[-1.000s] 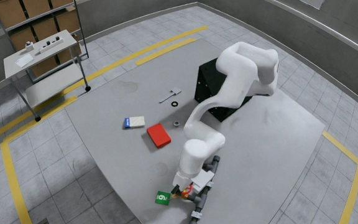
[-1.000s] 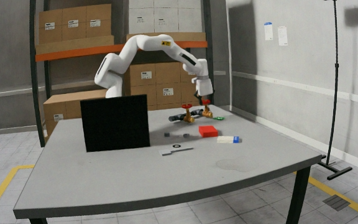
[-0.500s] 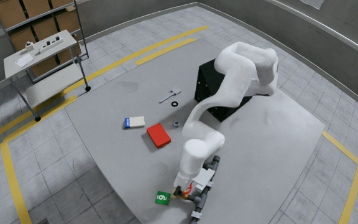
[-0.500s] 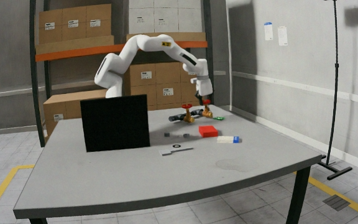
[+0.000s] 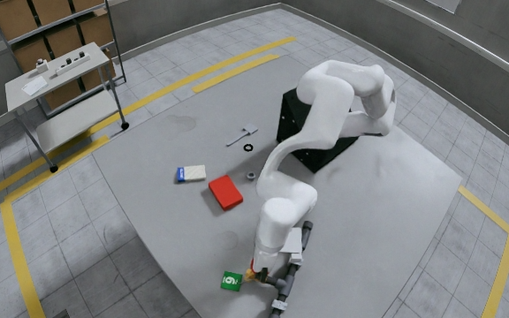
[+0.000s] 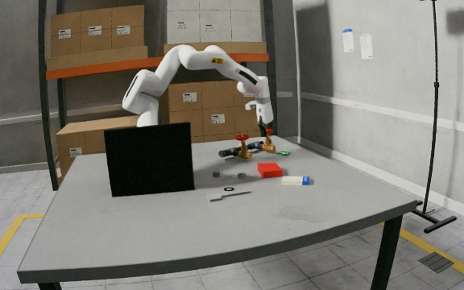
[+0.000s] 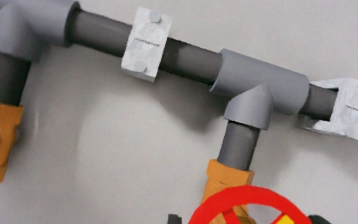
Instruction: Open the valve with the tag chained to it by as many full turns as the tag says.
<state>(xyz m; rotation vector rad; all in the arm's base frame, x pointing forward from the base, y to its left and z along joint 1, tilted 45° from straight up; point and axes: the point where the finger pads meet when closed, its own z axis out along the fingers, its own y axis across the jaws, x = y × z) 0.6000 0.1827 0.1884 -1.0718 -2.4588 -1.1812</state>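
Now: the green tag 11 cm below my hand, 7 cm ahead of it and 3 cm to the right of it. Round my hand: grey nut (32 cm to the right, 23 cm behind, 11 cm below); white-and-blue box (47 cm to the right, 11 cm below, 5 cm behind); red block (32 cm to the right, 11 cm behind, 10 cm below).
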